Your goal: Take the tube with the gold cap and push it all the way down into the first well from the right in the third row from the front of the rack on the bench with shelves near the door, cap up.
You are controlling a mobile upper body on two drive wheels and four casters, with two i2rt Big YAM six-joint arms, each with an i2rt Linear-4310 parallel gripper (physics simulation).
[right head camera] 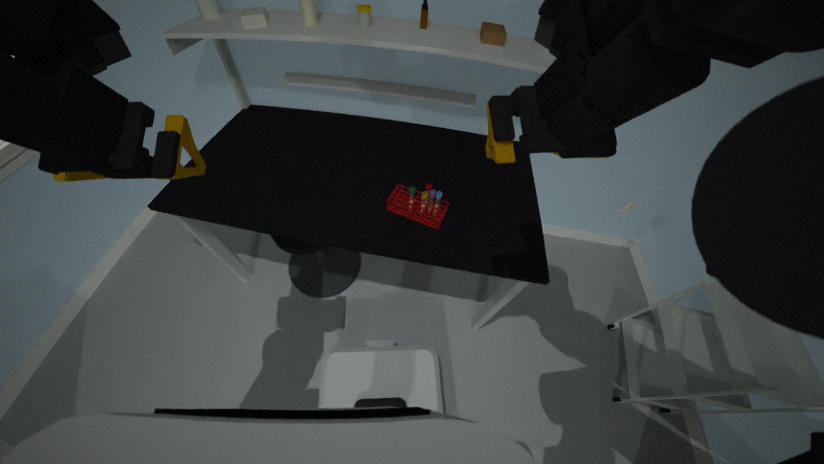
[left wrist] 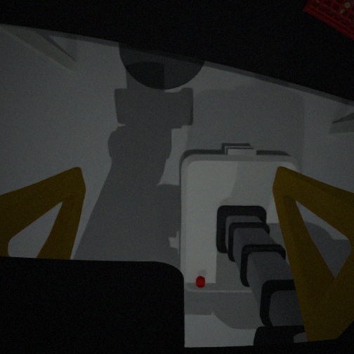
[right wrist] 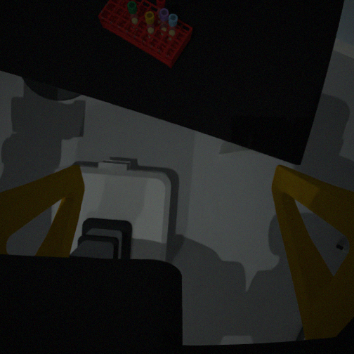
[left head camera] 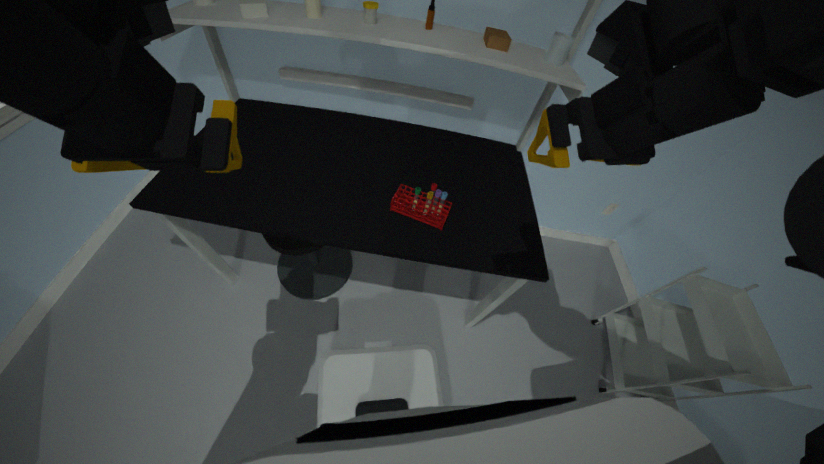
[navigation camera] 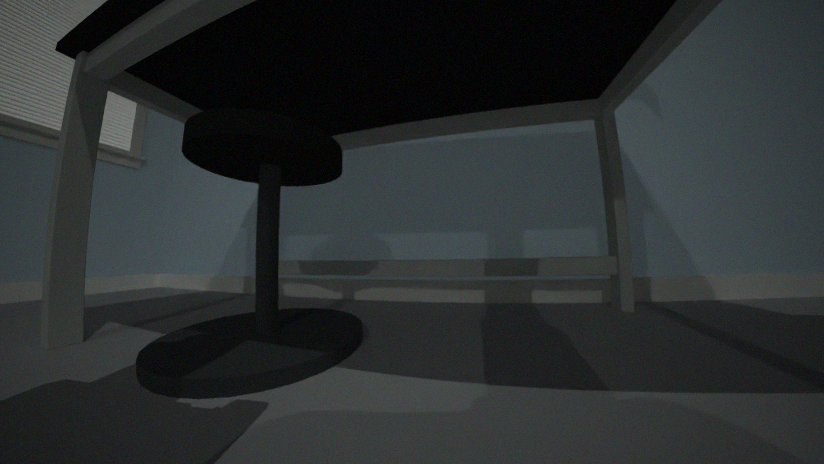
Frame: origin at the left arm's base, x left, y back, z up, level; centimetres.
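Where they show: left gripper, fingertip midpoint: (right head camera: pixel 169 169) (left head camera: pixel 198 162); right gripper, fingertip midpoint: (right head camera: pixel 521 150) (left head camera: pixel 557 155).
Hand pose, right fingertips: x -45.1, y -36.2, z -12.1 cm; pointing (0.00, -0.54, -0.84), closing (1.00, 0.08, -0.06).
Note:
Each offset is from my right fingertips to the top centre of the thing. "spot": to the spot under its first point. Level surfaces: height alone.
The red rack @(dx +7.5, dy -32.3, dz -46.9 cm) (left head camera: pixel 418 216) (right head camera: pixel 413 217) (right wrist: pixel 145 46) stands on the black bench top @(dz -52.7 cm) (left head camera: pixel 322 155) (right head camera: pixel 322 155) (right wrist: pixel 240 60); a corner of the rack (left wrist: pixel 332 15) shows in the left wrist view. The gold-capped tube @(dx +6.1, dy -30.4, dz -40.7 cm) (left head camera: pixel 430 195) (right head camera: pixel 424 195) (right wrist: pixel 149 18) stands cap up in the rack, between the green-capped tube @(spot: dx +10.2, dy -31.7, dz -40.8 cm) (left head camera: pixel 417 190) (right wrist: pixel 132 7) and the purple-capped tube @(dx +3.2, dy -31.3, dz -40.7 cm) (left head camera: pixel 438 194) (right wrist: pixel 163 14). Blue-capped and red-capped tubes stand near it. My left gripper (left wrist: pixel 178 177) is open and empty, left of the rack. My right gripper (right wrist: pixel 177 175) is open and empty, right of the rack.
A shelf @(dz -7.0 cm) (left head camera: pixel 397 37) (right head camera: pixel 392 37) with bottles and a brown box @(spot: dx -15.5, dy -66.8, dz -3.8 cm) (left head camera: pixel 497 39) (right head camera: pixel 493 34) runs above the bench's back. A dark stool (left head camera: pixel 314 273) (right head camera: pixel 324 272) (navigation camera: pixel 268 247) stands under the front edge. A pale cart (left head camera: pixel 680 340) stands at the right. Bench legs @(spot: dx +106.0, dy -41.1, dz -98.8 cm) (navigation camera: pixel 69 219) flank the stool.

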